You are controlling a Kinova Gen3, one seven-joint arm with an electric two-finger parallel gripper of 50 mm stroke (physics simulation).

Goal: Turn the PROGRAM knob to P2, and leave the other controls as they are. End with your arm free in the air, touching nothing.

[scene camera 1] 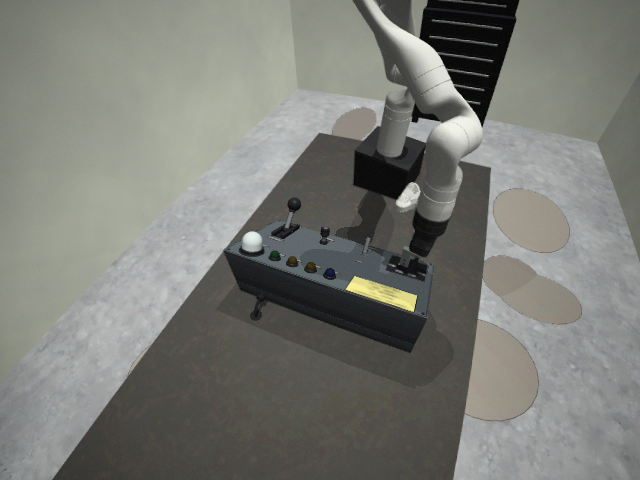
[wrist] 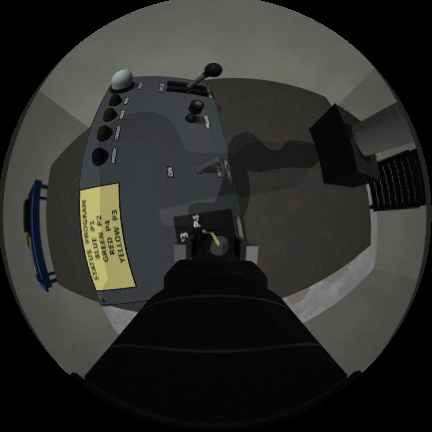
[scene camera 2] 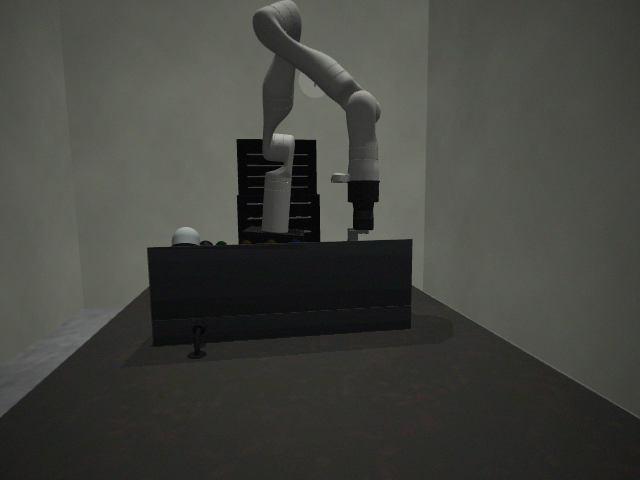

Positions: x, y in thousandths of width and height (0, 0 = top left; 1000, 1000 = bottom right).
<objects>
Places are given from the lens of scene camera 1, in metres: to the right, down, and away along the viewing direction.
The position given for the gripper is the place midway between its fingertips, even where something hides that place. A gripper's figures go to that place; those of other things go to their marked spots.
gripper (scene camera 1: 638, 536): 0.23, 0.04, 0.80
console (scene camera 1: 523, 586): 0.03, 0.09, 0.70
</objects>
